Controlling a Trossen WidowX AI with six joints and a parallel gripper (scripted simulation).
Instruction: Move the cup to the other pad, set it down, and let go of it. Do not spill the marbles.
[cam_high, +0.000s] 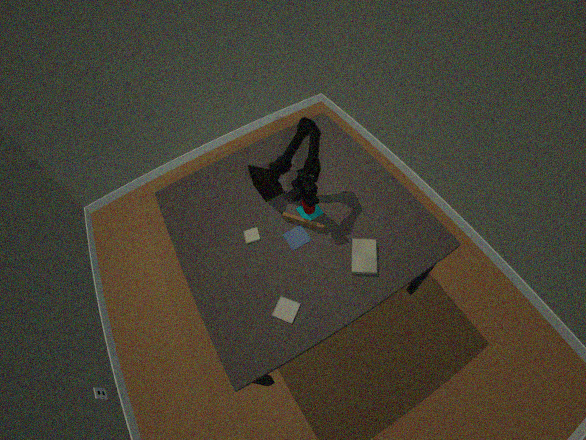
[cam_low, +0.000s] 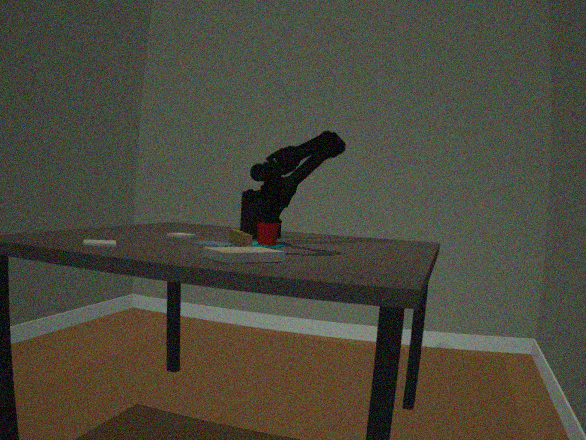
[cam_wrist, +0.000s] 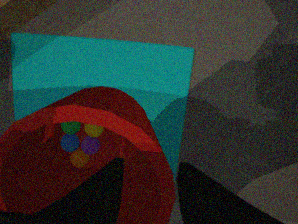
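Now: gripper tip 30 mm short of the red cup and 10 mm above it. From my gripper tip the other things lie so: teal pad (60 mm below, 30 mm ahead); tan wooden block (80 mm to the right, 80 mm ahead, 40 mm below); blue pad (160 mm to the right, 120 mm ahead, 60 mm below).
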